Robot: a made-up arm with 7 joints.
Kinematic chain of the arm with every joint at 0, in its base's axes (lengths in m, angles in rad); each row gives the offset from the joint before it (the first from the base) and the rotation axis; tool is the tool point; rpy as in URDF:
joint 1: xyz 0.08 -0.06 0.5 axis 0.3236 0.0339 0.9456
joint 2: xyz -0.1 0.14 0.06 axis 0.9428 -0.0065 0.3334
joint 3: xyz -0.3 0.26 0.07 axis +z
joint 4: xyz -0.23 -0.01 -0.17 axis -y
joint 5: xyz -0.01 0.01 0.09 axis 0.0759 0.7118 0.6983
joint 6: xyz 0.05 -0.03 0 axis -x
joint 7: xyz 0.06 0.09 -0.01 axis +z
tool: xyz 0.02 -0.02 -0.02 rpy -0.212 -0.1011 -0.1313
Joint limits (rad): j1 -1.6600..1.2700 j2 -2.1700..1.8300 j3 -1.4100..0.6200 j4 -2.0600..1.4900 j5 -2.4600..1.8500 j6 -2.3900..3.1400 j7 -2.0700..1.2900
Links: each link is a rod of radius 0.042 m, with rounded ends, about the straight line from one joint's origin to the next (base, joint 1, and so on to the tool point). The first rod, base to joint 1, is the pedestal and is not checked.
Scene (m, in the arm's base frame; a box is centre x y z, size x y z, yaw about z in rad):
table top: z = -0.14
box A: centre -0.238 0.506 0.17 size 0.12 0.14 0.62 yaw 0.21
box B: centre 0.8 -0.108 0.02 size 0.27 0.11 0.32 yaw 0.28
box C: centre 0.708 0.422 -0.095 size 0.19 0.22 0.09 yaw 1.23
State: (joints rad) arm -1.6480 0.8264 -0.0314 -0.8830 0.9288 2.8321 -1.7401
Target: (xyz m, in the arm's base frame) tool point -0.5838 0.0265 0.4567
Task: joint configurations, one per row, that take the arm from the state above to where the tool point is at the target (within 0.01 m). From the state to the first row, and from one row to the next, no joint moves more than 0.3 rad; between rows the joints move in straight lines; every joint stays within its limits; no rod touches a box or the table.
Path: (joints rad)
1: -1.4666 0.9477 -0.1730 -0.9204 1.0823 2.5337 -1.5894
2: -1.2852 1.0690 -0.3146 -0.9578 1.2359 2.2354 -1.4387
3: -1.1038 1.1903 -0.4562 -0.9952 1.3894 1.9370 -1.2880
4: -0.9224 1.3116 -0.5978 -1.0326 1.5429 1.6386 -1.1373
5: -0.7410 1.4329 -0.7394 -1.0699 1.6965 1.3403 -0.9866
6: -0.5596 1.5542 -0.8810 -1.1073 1.8500 1.0419 -0.8358
7: -0.5530 1.4330 -0.6351 -1.0622 1.8029 1.1907 -1.0827
8: -0.5465 1.3118 -0.3893 -1.0170 1.7557 1.3395 -1.3296
9: -0.5399 1.1906 -0.1434 -0.9719 1.7086 1.4883 -1.5765
10: -0.5334 1.0693 0.1025 -0.9267 1.6614 1.6371 -1.8234
11: -0.3185 0.9154 0.1772 -1.0426 1.5025 1.8864 -1.8309
12: -0.1035 0.7615 0.2518 -1.1584 1.3435 2.1357 -1.8384
13: 0.1114 0.6077 0.3265 -1.2743 1.1846 2.3850 -1.8460
14: 0.3263 0.4538 0.4012 -1.3901 1.0256 2.6343 -1.8535

